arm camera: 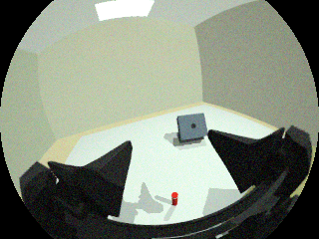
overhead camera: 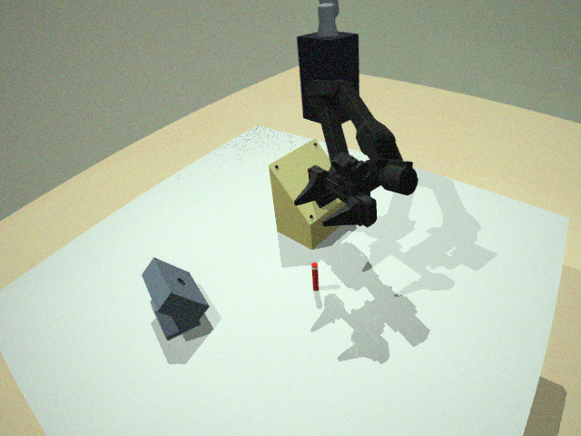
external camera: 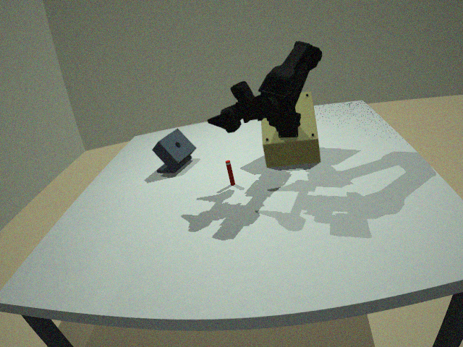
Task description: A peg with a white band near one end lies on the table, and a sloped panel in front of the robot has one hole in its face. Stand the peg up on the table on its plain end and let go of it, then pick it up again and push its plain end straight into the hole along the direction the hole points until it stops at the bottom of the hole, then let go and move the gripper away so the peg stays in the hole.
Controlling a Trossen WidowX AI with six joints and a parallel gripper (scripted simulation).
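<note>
Right now the red peg is 17 cm below my gripper tip and 1 cm behind it. From my gripper tip the other things lie so: grey sloped panel (25 cm ahead, 18 cm to the right, 16 cm below).
</note>
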